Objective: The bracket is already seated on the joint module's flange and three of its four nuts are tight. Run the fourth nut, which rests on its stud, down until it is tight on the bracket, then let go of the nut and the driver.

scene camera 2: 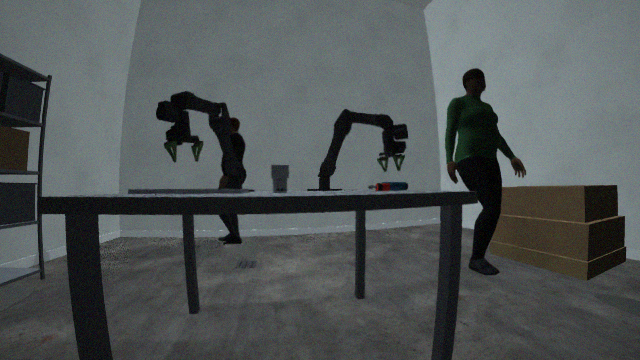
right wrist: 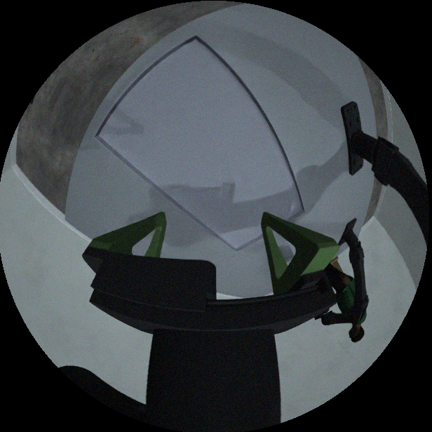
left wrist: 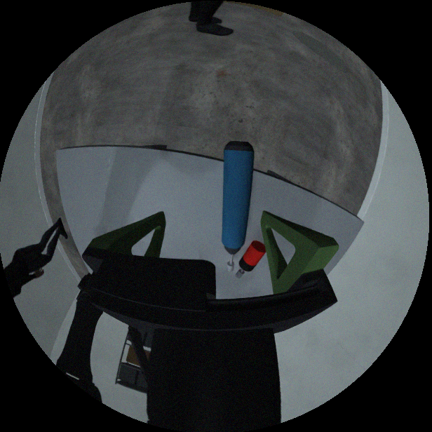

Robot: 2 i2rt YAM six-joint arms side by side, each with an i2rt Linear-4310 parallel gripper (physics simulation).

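Where they show: left gripper, between the fingertips: (scene camera 2: 391,171); right gripper, between the fingertips: (scene camera 2: 186,161); left arm's base, origin of its link: (scene camera 2: 324,190).
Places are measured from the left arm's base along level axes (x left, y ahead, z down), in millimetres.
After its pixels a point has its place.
A grey block-like joint module (scene camera 2: 280,176) @[x -186, y 419, z -64 mm] stands upright on the table; its bracket, studs and nuts cannot be made out. A long driver with a blue handle (left wrist: 237,197) (scene camera 2: 399,186) @[x 361, y 240, z -19 mm] and a short red-handled driver (left wrist: 253,254) (scene camera 2: 383,187) @[x 250, y 336, z -16 mm] lie on the table at the right in scene camera 2, side by side. My left gripper (scene camera 2: 391,170) @[x 340, y 190, z -98 mm] (left wrist: 212,216) is open and empty above the drivers; in its wrist view both show between the fingers, the red one near the right finger. My right gripper (scene camera 2: 185,161) @[x -560, y 475, z -124 mm] (right wrist: 213,217) is open and empty, high above the flat panel.
A flat, thin-rimmed panel (scene camera 2: 190,191) @[x -492, y 553, z -8 mm] (right wrist: 185,110) lies on the table (scene camera 2: 260,204) @[x -170, y 787, z 18 mm]. A person in green (scene camera 2: 472,127) stands beyond the table's right end, near stacked brown boxes (scene camera 2: 545,232). Another person (scene camera 2: 239,150) shows behind the right arm. A shelf unit (scene camera 2: 43,150) stands at the left.
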